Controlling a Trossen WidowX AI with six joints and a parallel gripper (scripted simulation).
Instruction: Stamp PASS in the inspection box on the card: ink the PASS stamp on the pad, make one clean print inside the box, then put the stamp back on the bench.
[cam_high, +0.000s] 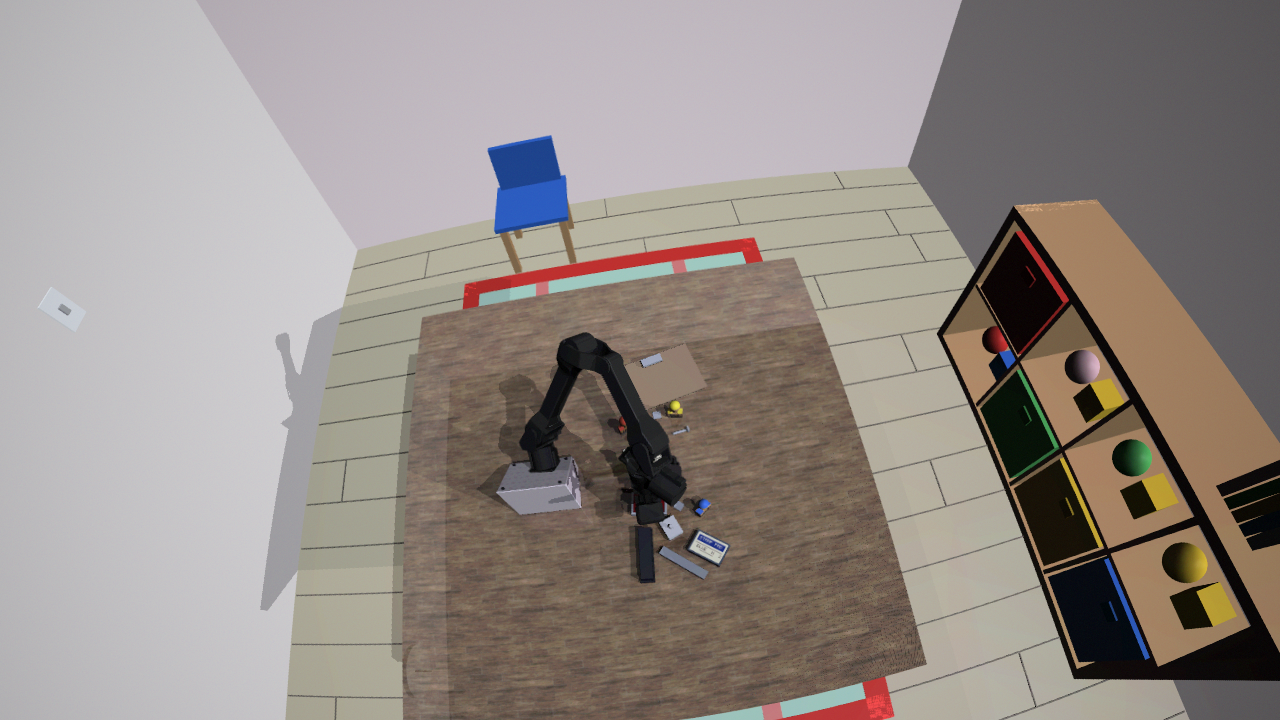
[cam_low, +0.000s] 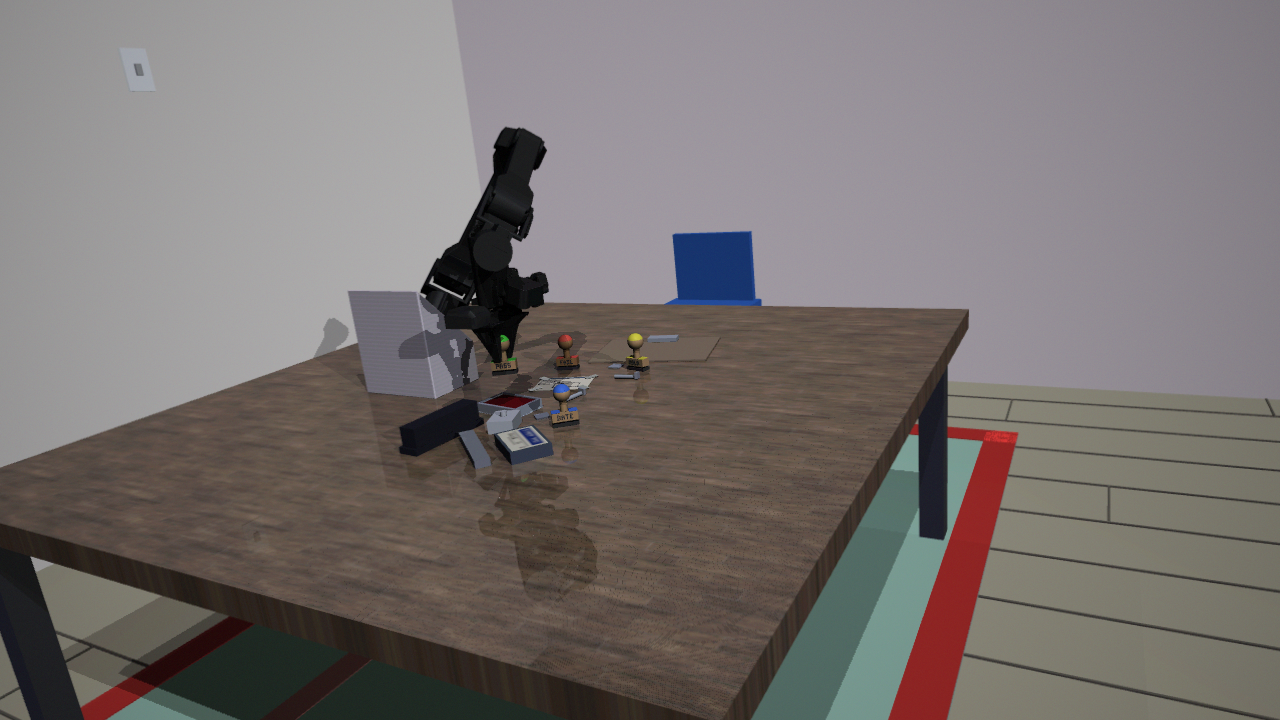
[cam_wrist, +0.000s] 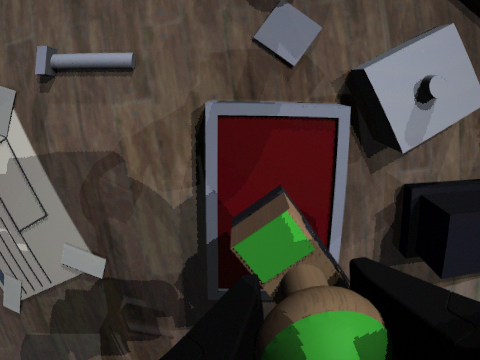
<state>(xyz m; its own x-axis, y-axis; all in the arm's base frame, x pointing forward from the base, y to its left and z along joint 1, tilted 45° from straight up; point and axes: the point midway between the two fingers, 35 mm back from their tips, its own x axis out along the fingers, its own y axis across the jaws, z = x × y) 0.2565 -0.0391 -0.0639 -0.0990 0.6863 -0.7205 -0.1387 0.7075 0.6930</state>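
The red ink pad is 8 cm below my gripper tip. From my gripper tip the other things lie so: small grey block (5 cm ahead, 7 cm to the right, 7 cm below); green-knobbed PASS stamp (right at my gripper tip); blue-knob stamp (13 cm ahead, 2 cm to the right, 7 cm below).
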